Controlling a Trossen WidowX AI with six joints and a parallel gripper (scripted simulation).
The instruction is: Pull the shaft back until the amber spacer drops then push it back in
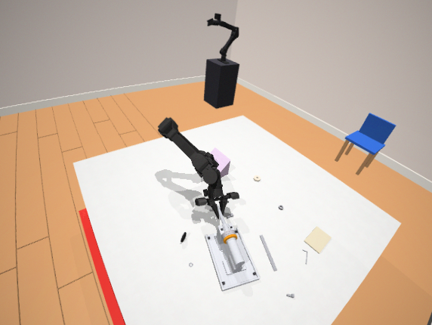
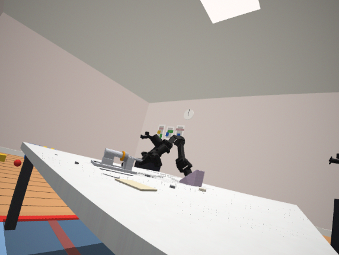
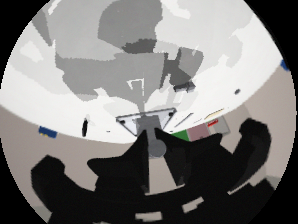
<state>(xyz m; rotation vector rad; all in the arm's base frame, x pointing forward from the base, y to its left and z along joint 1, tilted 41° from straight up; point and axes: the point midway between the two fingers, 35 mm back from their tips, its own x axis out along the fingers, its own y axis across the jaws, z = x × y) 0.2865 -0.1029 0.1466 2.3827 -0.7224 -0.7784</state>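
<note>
The steel shaft lies 40 mm ahead of my gripper tip, 30 mm above it and 10 mm to the right of it. Round my gripper tip: grey bar (220 mm ahead, 90 mm to the left, 50 mm below); then black piece (170 mm to the right, 30 mm below, 20 mm behind); then amber spacer (110 mm ahead, 40 mm to the right, 20 mm above).
</note>
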